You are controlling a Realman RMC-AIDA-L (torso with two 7-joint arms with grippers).
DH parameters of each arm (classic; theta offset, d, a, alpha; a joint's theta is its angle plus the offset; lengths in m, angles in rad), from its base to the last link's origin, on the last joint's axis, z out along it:
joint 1: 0 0.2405 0 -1.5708
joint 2: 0 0 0 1.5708
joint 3: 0 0.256 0 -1.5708
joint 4: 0 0 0 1.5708
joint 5: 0 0.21 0 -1.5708
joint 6: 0 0 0 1.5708
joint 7: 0 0.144 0 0
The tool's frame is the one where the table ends.
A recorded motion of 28 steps. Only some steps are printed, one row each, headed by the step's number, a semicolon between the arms.
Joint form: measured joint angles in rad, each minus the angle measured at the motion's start. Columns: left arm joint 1, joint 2, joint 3, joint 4, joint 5, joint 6, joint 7; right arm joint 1, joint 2, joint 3, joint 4, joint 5, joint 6, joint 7.
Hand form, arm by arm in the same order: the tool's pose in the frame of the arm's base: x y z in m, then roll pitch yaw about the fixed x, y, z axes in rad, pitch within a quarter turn. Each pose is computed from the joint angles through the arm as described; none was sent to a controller.
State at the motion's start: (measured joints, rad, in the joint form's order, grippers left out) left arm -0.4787 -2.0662 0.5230 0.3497 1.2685 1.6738 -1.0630; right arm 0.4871 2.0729 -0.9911 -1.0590 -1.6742 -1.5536 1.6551
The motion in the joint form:
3: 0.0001 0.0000 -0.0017 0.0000 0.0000 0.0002 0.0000; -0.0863 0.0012 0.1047 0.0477 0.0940 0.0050 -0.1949
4: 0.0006 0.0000 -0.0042 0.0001 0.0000 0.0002 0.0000; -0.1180 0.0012 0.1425 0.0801 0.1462 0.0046 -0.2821
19: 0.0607 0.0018 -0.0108 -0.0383 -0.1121 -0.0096 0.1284; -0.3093 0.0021 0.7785 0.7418 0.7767 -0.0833 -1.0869
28: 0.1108 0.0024 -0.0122 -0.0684 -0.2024 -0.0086 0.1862; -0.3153 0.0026 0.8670 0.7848 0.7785 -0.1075 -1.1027
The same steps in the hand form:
3: -0.2630 0.3300 0.0603 -2.0020 -1.2381 -0.3751; 0.2098 0.3392 0.0639 -2.7214 0.7299 -0.0786
4: -0.2633 0.3299 0.0606 -1.9952 -1.2383 -0.3799; 0.2241 0.3337 0.0720 -2.6064 0.7642 -0.0037
19: -0.2887 0.3152 0.0707 -1.6255 -1.1547 -0.6230; 0.3931 0.2139 0.1439 -0.9430 0.6480 0.6302
28: -0.3086 0.2997 0.0782 -1.4212 -1.1113 -0.7234; 0.4009 0.1998 0.1459 -0.8432 0.6274 0.6467

